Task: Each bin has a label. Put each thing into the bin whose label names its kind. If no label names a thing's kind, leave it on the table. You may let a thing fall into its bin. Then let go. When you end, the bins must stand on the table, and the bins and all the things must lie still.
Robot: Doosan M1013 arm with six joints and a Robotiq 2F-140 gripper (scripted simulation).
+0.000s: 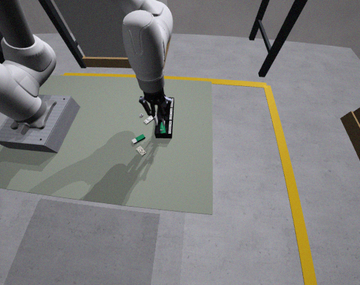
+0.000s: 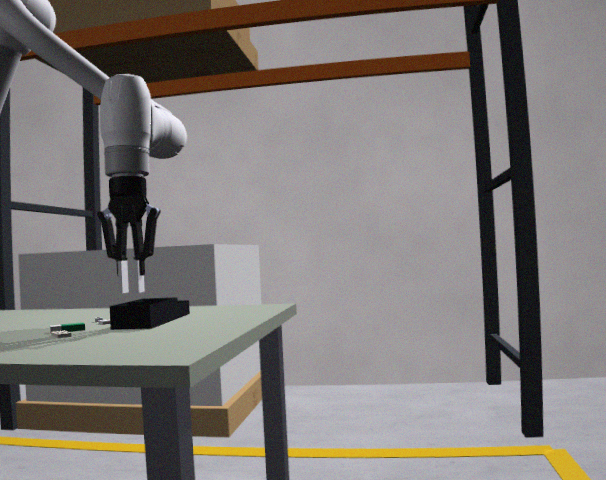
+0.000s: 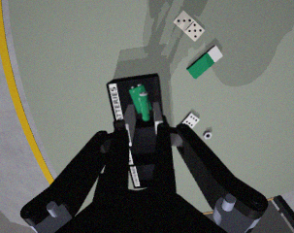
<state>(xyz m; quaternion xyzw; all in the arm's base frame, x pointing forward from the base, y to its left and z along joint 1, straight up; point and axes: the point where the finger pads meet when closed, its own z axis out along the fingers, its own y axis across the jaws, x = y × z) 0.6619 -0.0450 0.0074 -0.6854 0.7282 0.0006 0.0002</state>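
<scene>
My hand is 12 cm past the nut, 10 cm to the right of it and 10 cm above it. The rest, counted from my hand: cylindrical battery: 7 cm below; then green battery: 1 cm ahead, 2 cm to the right, 9 cm below; then green-and-white stick: 12 cm behind, 6 cm to the right, 9 cm below.
</scene>
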